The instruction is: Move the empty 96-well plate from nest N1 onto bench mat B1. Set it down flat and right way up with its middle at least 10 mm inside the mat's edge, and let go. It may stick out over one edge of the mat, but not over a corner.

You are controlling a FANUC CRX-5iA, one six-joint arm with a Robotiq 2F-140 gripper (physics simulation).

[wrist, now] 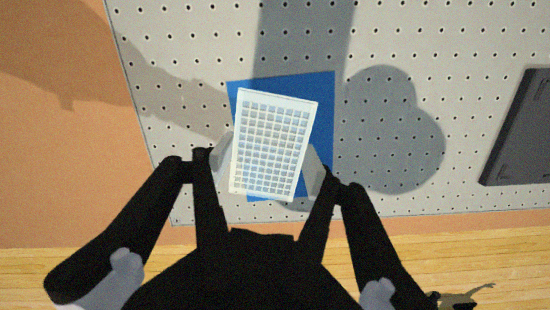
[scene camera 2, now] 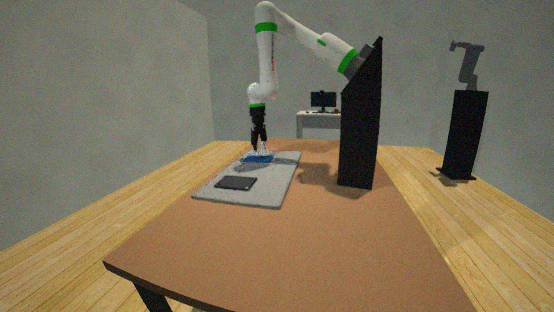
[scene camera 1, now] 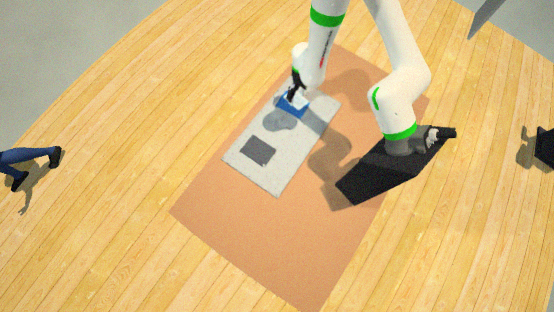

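Where they show: gripper, fingertip midpoint: (wrist: 268,149) (scene camera 2: 260,153) (scene camera 1: 295,100); arm's base at its link origin: (scene camera 2: 361,72) (scene camera 1: 404,143).
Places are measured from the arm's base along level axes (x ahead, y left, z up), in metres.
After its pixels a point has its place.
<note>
The 96-well plate (scene camera 1: 297,101) {z -0.445, x 0.527, y -0.193 m} (scene camera 2: 262,153) {z -0.441, x 0.516, y -0.160 m} (wrist: 272,147) {z -0.455, x 0.540, y -0.200 m} is pale, right way up and looks level. My gripper (scene camera 1: 294,96) {z -0.458, x 0.543, y -0.205 m} (scene camera 2: 259,150) {z -0.458, x 0.543, y -0.205 m} (wrist: 268,149) {z -0.458, x 0.543, y -0.205 m} is shut on its two long sides. The plate is over the blue bench mat (scene camera 1: 291,110) {z -0.480, x 0.532, y -0.141 m} (scene camera 2: 258,159) {z -0.480, x 0.543, y -0.163 m} (wrist: 322,92) {z -0.480, x 0.484, y -0.136 m}, turned a little against it. In the wrist view its lower left corner overlaps the mat's left edge near a corner, and its lower end is near the mat's lower edge. I cannot tell how large any gap beneath it is. The dark grey nest (scene camera 1: 257,150) {z -0.470, x 0.555, y 0.179 m} (scene camera 2: 235,183) {z -0.470, x 0.546, y 0.198 m} (wrist: 522,130) {z -0.470, x 0.546, y 0.132 m} holds no plate.
Mat and nest are on a perforated grey board (scene camera 1: 277,182) {z -0.482, x 0.370, y 0.267 m} (scene camera 2: 270,196) {z -0.482, x 0.374, y 0.267 m} (wrist: 400,30) {z -0.482, x 0.424, y -0.050 m} on the orange-brown table (scene camera 1: 250,235) {z -0.495, x 0.337, y 0.570 m} (scene camera 2: 300,240) {z -0.495, x 0.237, y 0.492 m} (wrist: 55,190) {z -0.495, x 0.601, y -0.546 m}. The black robot pedestal (scene camera 1: 380,170) {z -0.029, x 0.034, y 0.132 m} (scene camera 2: 361,125) {z -0.223, x 0.025, y 0.135 m} stands beside the board. A person's legs (scene camera 1: 30,155) show on the floor at left.
</note>
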